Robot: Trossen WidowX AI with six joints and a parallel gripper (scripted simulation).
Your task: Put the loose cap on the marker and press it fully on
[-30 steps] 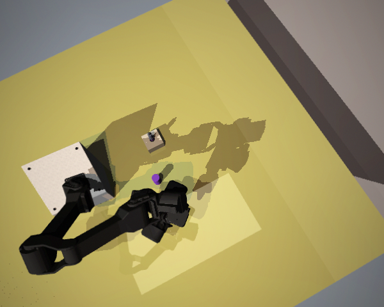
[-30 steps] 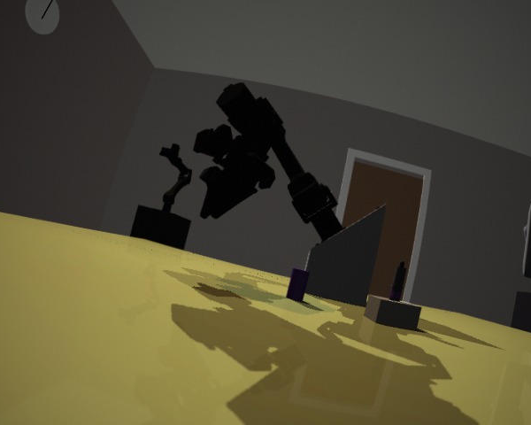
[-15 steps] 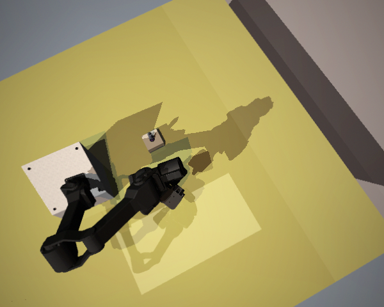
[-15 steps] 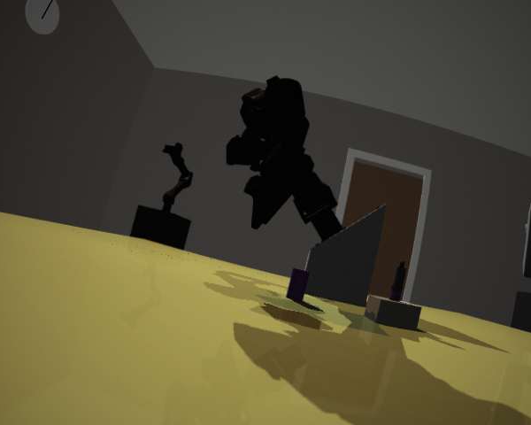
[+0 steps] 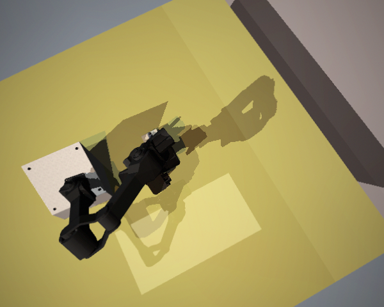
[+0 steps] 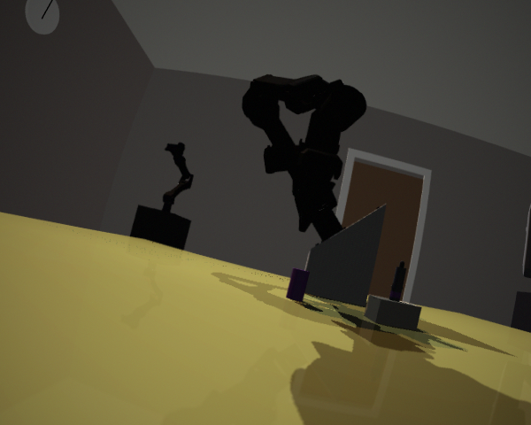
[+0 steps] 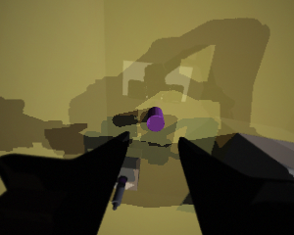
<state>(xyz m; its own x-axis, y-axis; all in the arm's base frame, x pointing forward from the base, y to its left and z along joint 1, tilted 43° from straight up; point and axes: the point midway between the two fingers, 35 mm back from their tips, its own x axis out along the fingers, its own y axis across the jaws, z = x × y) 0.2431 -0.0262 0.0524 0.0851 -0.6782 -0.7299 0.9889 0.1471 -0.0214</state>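
Right now my gripper tip is 1 cm past the purple cap, 1 cm to the right of it and 9 cm above it. The rest, counted from my gripper tip: grey holder block 3 cm ahead, 16 cm to the left, 9 cm below; then dark marker 3 cm ahead, 16 cm to the left, 4 cm below.
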